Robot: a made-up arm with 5 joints. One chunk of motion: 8 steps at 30 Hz.
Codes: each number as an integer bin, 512 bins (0 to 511) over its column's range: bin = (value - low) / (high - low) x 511, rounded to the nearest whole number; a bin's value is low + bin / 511 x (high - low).
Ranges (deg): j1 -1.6..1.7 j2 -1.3..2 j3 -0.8..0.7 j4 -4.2..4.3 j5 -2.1..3
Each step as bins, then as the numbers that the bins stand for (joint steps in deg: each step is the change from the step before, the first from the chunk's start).
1 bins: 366 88 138 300 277
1 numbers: 0.764 -0.732 -0.395 0.790 0.665
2 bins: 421 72 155 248 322
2 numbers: 1.119 -0.835 -0.345 -0.075 1.114
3 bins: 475 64 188 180 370
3 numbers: 1.468 -0.887 -0.248 -1.206 1.593
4 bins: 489 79 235 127 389
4 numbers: 1.558 -0.790 -0.110 -2.087 1.782
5 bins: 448 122 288 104 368
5 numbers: 1.293 -0.512 0.045 -2.470 1.573
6 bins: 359 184 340 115 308
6 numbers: 0.718 -0.112 0.198 -2.287 0.974
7 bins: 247 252 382 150 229
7 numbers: -0.005 0.327 0.321 -1.705 0.186
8 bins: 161 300 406 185 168
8 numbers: -0.560 0.637 0.392 -1.123 -0.423
